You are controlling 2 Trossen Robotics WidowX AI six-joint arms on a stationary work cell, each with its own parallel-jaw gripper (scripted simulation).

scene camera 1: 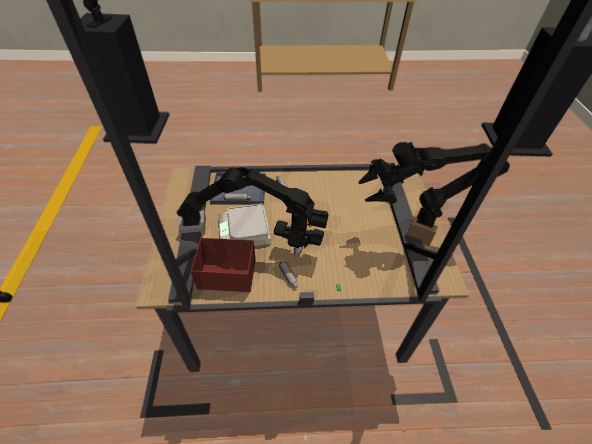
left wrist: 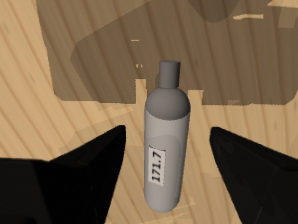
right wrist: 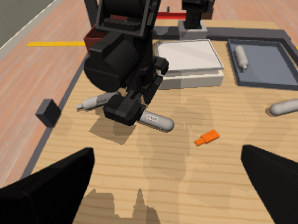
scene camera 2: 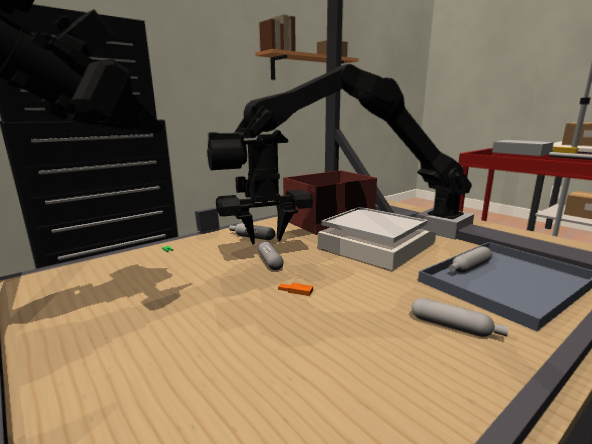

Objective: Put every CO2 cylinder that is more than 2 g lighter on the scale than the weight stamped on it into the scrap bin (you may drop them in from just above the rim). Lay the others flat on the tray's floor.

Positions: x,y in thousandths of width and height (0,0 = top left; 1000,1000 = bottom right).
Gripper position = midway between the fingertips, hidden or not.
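Red scrap bin (scene camera 1: 369,578); out of frame in the left wrist view. Dark frame rail (scene camera 1: 709,596). My left gripper (scene camera 1: 504,553), (scene camera 2: 450,546), (left wrist: 565,596), (right wrist: 478,498). My right gripper (scene camera 1: 611,431), (scene camera 2: 247,289), (right wrist: 562,685).
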